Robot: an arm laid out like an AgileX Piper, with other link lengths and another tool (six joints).
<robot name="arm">
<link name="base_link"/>
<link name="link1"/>
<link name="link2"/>
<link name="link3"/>
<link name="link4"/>
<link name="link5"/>
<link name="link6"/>
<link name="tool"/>
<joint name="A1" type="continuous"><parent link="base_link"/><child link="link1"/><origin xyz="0.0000 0.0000 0.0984"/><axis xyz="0 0 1"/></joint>
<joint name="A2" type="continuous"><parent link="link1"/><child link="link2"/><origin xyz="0.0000 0.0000 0.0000"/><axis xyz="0 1 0"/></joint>
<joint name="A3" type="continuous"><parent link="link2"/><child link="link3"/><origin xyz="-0.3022 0.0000 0.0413"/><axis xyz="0 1 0"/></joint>
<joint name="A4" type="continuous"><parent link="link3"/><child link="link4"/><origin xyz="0.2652 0.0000 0.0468"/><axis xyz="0.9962 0 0.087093"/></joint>
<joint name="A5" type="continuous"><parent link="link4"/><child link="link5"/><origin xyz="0.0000 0.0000 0.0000"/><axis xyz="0 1 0"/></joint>
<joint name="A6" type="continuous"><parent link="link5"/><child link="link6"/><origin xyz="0.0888 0.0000 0.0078"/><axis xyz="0.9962 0 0.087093"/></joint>
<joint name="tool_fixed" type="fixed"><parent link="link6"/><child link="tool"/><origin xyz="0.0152 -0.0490 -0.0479" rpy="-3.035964 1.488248 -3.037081"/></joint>
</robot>
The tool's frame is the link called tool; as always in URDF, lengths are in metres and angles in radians. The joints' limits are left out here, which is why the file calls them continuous.
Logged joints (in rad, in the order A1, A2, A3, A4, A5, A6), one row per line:
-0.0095, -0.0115, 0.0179, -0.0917, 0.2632, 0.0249
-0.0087, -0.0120, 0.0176, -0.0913, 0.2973, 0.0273
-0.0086, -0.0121, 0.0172, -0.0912, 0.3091, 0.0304
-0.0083, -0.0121, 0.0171, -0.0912, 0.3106, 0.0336
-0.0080, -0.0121, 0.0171, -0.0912, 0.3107, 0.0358
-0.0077, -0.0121, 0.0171, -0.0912, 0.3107, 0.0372
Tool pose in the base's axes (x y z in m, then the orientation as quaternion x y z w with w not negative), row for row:
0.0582, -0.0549, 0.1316, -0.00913, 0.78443, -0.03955, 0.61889
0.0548, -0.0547, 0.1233, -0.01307, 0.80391, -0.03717, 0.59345
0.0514, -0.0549, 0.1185, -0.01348, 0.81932, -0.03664, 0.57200
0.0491, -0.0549, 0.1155, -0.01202, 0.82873, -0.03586, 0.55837
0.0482, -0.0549, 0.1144, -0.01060, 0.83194, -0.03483, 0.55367
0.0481, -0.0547, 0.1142, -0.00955, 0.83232, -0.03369, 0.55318
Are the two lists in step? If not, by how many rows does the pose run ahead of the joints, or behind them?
The pose runs 2 rows behind the joints: the pose in row i belongs to the joints in row i - 2.
